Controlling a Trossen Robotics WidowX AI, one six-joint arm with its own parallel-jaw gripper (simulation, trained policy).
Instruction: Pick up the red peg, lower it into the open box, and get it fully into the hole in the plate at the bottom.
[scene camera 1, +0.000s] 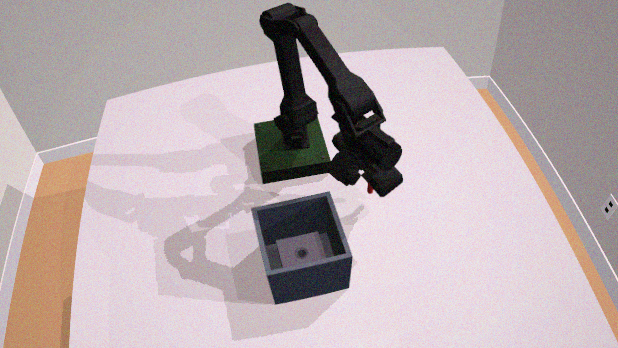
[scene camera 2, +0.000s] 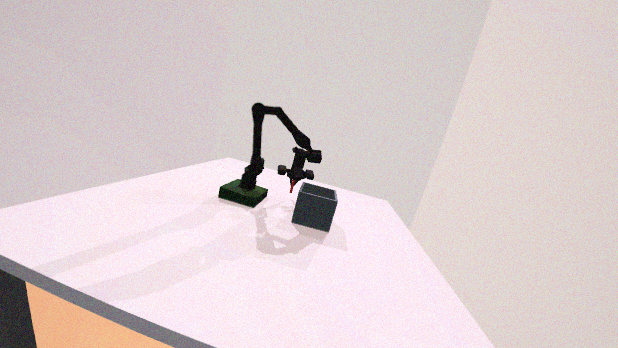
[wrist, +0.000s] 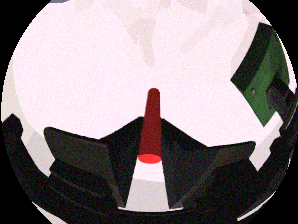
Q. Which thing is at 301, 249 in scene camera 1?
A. A pale plate.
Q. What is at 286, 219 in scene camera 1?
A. A dark box.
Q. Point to the gripper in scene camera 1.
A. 374, 179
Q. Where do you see a red peg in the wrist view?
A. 150, 144
